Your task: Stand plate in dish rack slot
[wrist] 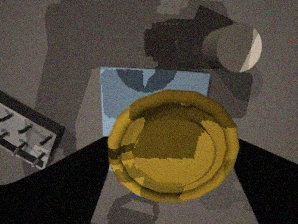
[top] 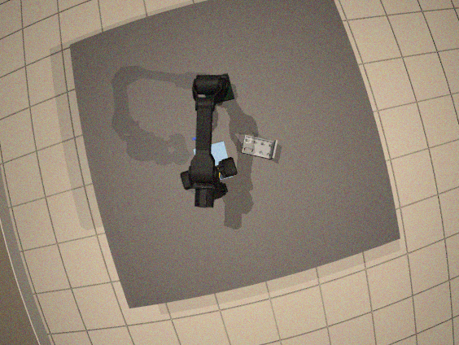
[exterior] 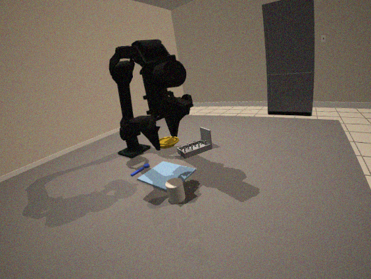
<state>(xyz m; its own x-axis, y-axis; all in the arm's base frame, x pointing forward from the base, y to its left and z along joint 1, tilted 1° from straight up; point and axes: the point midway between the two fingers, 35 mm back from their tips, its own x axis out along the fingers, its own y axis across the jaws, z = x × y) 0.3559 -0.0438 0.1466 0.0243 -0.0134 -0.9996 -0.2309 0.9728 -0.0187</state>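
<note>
Now: gripper tip 100 mm past the grey dish rack, 190 mm to the right of it and 100 mm above it. Also, from my gripper tip: yellow plate: 10 mm above; light blue mat: 40 mm behind, 120 mm below; cup: 70 mm ahead, 50 mm to the right, 100 mm below.
</note>
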